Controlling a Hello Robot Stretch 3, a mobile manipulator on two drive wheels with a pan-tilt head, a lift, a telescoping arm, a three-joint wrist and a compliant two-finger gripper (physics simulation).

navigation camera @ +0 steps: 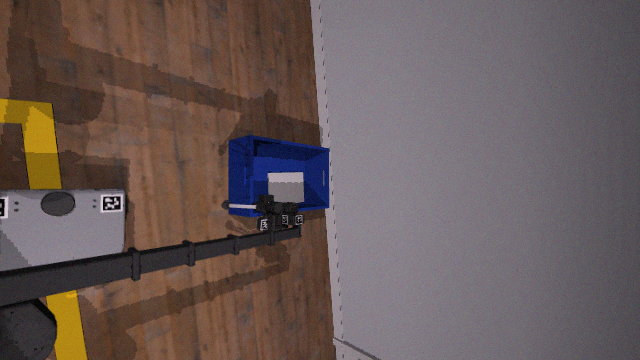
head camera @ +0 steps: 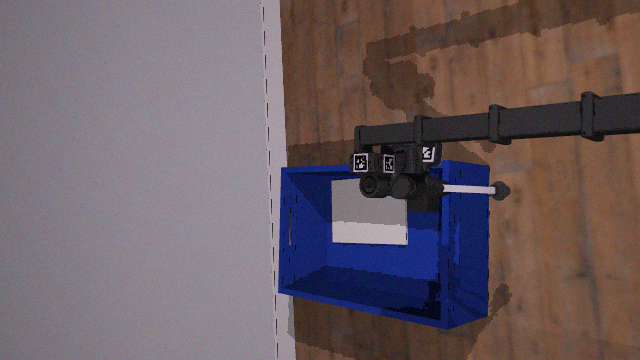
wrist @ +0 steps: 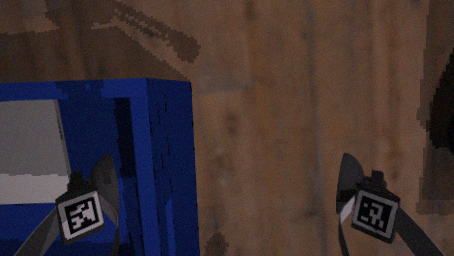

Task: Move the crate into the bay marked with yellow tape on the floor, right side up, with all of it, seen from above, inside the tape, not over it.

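Where they show: gripper, fingertip midpoint: [navigation camera: 242, 204] [wrist: 227, 174]; robot's base, link origin: [navigation camera: 58, 202].
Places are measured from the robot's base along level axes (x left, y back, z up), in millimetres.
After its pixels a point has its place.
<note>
The blue crate [head camera: 472, 240] {y -102, x -639, z 100 mm} [navigation camera: 239, 175] {y -111, x -639, z 122 mm} [wrist: 175, 150] {y -2, x -640, z 136 mm} stands upright on the floor, its far end close to the wall and its near end toward my base. The yellow tape [navigation camera: 44, 140] {y -216, x 39, z 1 mm} of the bay shows in part at the left of the navigation view, well apart from the crate. My gripper [head camera: 434, 190] [navigation camera: 262, 204] [wrist: 227, 174] {y 21, x -558, z 288 mm} is open and points down. In the wrist view, one fingertip shows over the crate's inside and the other over floor beyond its near end wall, so that wall lies between them. In the head view, the wrist hides one finger.
A white-grey flat piece [head camera: 370, 232] {y -110, x -1021, z 29 mm} [navigation camera: 286, 182] {y -80, x -1031, z 29 mm} [wrist: 30, 150] {y -30, x -962, z 29 mm} lies inside the crate. The wall [head camera: 135, 175] {y 49, x -1459, z 601 mm} [navigation camera: 475, 175] {y -110, x -1442, z 1029 mm} stands behind the far end. My base [navigation camera: 95, 232] {y 97, x -88, z 160 mm} overlaps the tape line. My dark arm [head camera: 540, 118] {y 105, x -278, z 636 mm} [navigation camera: 165, 252] {y 87, x -167, z 639 mm} reaches beside the crate.
</note>
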